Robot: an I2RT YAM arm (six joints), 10 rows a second.
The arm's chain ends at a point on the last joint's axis. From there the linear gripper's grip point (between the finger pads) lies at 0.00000 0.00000 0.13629 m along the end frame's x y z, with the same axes.
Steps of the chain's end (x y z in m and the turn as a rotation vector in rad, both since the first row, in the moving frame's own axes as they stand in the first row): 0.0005 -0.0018 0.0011 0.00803 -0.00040 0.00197; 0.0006 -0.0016 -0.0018 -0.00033 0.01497 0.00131; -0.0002 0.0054 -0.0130 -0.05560 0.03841 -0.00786; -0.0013 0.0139 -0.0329 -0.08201 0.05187 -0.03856; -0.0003 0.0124 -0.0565 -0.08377 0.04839 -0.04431
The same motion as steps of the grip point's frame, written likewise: 0.0004 -0.0029 0.0011 0.00803 -0.00040 0.00197; 0.0026 -0.0016 -0.0018 -0.00033 0.01497 0.00131; 0.0051 0.0130 -0.0133 -0.05560 0.03841 -0.00786; 0.0060 0.0249 -0.0335 -0.08201 0.05187 -0.03856; 0.0065 0.0236 -0.0571 -0.08377 0.04839 -0.04431
